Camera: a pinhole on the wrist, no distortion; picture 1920 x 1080 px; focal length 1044.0 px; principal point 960.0 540.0 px. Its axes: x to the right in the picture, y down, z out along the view. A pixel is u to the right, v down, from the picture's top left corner.
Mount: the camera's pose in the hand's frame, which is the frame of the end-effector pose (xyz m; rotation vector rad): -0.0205 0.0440 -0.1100 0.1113 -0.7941 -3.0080
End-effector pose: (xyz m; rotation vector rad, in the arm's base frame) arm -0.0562 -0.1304 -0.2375 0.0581 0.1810 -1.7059
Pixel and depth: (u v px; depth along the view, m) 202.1 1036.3 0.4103
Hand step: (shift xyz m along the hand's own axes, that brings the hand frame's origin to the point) 0.2470 0.0899 0.3606
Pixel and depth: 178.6 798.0 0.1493
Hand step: 0.0799 0.0905 0.0446
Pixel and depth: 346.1 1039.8 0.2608
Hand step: 0.1137 0.0707 0.1873
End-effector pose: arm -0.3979 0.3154 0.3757 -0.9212 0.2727 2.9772
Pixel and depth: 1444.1 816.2 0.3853
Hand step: -0.2271 0.1367 0.2635
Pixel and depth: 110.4 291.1 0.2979
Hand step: 0.1978 0.2634 0.1283
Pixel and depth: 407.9 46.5 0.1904
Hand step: 0.0645 0.2205 0.0169
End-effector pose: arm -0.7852 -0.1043 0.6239 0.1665 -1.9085 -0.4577
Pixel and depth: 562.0 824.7 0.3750
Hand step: 0.0944 0.1461 0.2746
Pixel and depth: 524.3 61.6 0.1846
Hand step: 0.0414 0.2119 0.0131
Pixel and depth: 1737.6 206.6 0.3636
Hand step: -0.3194 0.3114 0.1313
